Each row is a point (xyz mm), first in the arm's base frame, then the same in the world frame.
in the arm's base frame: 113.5 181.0 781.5
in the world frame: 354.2 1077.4 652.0
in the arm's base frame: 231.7 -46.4 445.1
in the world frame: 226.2 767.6 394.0
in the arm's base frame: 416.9 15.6 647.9
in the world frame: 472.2 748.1 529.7
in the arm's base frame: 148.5 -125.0 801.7
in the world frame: 236.8 815.4 765.4
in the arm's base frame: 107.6 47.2 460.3
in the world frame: 178.0 916.1 398.9
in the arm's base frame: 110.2 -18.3 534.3
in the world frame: 171.7 875.2 488.7
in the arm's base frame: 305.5 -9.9 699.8
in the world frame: 386.9 800.3 605.6
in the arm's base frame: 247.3 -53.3 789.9
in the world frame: 348.0 814.6 713.6
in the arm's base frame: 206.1 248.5 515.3
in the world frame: 375.2 1031.4 366.6
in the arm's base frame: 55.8 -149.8 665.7
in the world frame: 105.5 824.0 663.4
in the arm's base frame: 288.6 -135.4 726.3
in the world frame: 319.6 713.9 674.5
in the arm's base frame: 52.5 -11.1 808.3
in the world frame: 218.4 962.6 750.7
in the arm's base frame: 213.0 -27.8 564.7
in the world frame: 259.5 814.5 502.2
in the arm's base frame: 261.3 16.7 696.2
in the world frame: 363.4 846.2 601.2
